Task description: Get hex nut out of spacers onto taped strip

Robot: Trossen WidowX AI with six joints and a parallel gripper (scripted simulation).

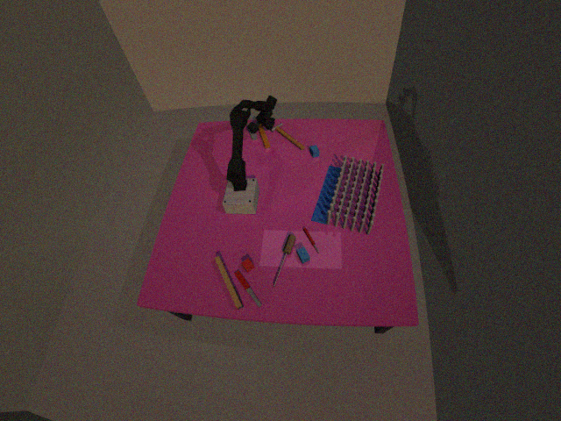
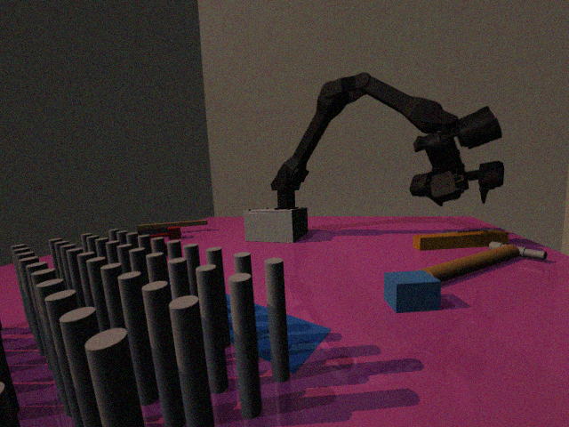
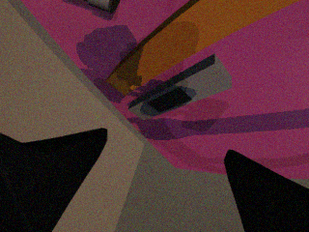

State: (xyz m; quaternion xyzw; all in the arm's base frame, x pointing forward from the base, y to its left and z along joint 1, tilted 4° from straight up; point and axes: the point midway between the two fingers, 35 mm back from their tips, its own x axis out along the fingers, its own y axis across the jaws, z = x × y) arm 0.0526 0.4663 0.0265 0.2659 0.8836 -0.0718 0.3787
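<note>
My gripper tip is 88 cm to the left of the hook tool, 19 cm short of it and 9 cm above it. Also, from my gripper tip: orange bar: 8 cm below, 4 cm ahead, 1 cm to the right; red screwdriver: 77 cm to the right, 34 cm ahead, 9 cm below; blue taped strip: 47 cm to the right, 42 cm ahead, 10 cm below.
</note>
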